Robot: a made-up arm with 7 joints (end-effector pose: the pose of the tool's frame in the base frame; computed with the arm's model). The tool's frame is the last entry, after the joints.
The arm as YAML. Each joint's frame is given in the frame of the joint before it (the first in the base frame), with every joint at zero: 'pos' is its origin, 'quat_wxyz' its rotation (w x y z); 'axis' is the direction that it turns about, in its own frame. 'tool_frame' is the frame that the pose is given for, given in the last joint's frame.
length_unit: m
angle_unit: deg
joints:
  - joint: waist
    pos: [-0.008, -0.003, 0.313]
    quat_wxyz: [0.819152, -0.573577, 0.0, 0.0]
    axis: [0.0, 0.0, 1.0]
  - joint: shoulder
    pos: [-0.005, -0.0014, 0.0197]
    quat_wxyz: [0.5, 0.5, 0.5, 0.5]
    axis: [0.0, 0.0, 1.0]
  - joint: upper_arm
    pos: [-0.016, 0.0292, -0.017]
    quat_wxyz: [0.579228, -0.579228, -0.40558, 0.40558]
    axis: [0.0, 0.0, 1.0]
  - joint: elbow
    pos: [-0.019, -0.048, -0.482]
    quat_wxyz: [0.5, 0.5, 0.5, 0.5]
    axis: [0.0, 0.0, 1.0]
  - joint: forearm
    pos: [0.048, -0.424, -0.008]
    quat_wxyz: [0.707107, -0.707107, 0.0, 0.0]
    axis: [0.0, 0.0, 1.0]
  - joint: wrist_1
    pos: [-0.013, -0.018, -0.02]
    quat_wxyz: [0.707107, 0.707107, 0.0, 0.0]
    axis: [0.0, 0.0, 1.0]
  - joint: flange
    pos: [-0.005, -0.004, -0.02]
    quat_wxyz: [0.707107, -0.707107, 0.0, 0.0]
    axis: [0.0, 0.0, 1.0]
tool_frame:
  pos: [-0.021, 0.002, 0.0]
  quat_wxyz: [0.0, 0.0, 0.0, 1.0]
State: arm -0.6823 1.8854 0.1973 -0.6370 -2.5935 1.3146 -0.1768
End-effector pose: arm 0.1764 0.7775 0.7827 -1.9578 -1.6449 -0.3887
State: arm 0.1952 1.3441 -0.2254 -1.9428 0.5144 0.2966 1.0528
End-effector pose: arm 0.3829 0.3369 0.0886 -0.2237 -1.0350 0.1169
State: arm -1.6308 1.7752 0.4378 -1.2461 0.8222 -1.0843 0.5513
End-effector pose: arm -0.1463 0.4986 0.8884 -0.0484 1.7274 0.5100
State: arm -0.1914 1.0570 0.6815 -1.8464 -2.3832 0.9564 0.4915
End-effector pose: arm 0.4092 0.4781 0.4726 -2.7895 0.3074 -0.2977
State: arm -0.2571 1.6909 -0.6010 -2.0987 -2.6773 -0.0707 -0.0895
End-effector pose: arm 0.4160 0.3182 0.1738 -1.2003 -0.3983 1.2976
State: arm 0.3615 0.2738 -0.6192 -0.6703 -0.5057 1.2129 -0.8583
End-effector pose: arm -0.1203 0.0620 -0.5597 0.2497 1.1542 -1.6413
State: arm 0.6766 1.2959 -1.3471 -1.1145 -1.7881 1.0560 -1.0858
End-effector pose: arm -0.4485 0.5534 -0.1288 -0.4921 -0.5258 1.9255
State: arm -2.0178 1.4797 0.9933 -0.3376 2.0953 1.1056 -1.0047
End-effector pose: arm 0.1784 0.7889 0.7788 1.1474 2.5735 0.2766
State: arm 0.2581 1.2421 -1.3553 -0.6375 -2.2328 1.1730 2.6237
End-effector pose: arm -0.1906 0.7126 -0.1633 0.4238 -0.7866 -1.2332
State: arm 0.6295 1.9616 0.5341 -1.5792 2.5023 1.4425 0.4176
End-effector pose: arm 0.5137 0.4955 0.4692 -0.5433 0.0857 0.4745
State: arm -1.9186 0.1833 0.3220 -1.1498 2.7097 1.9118 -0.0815
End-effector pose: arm 0.5110 -0.1725 0.9233 -1.8522 -0.0612 -2.3322
